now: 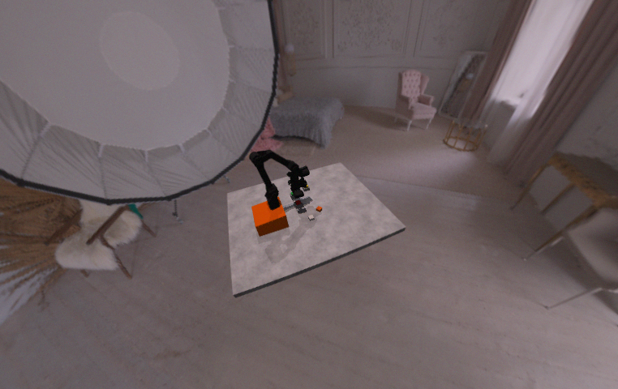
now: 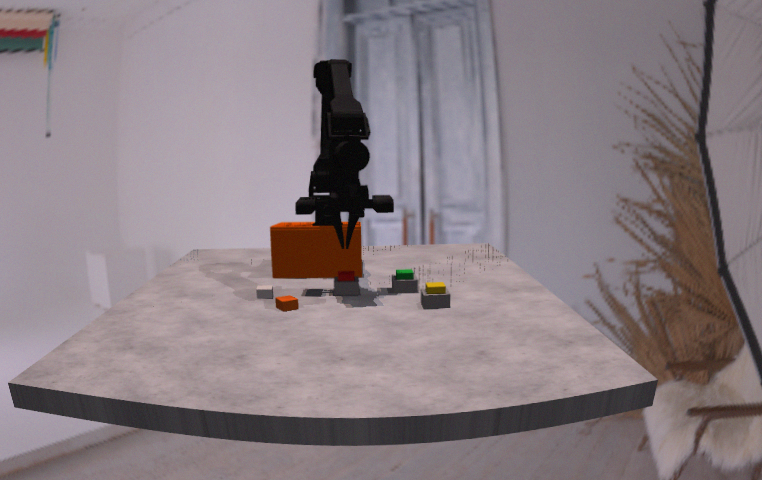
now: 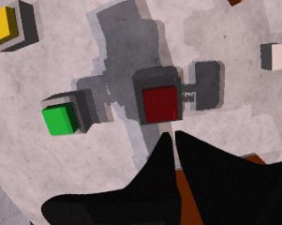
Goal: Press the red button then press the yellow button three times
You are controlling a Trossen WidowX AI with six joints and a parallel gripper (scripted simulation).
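My gripper tip is now 10 mm short of the red button and 50 mm above it. Also, from my gripper tip: orange block 130 mm ahead, 100 mm to the right, 80 mm below; green button 120 mm to the left, 50 mm below; white block 50 mm ahead, 160 mm to the right, 80 mm below.
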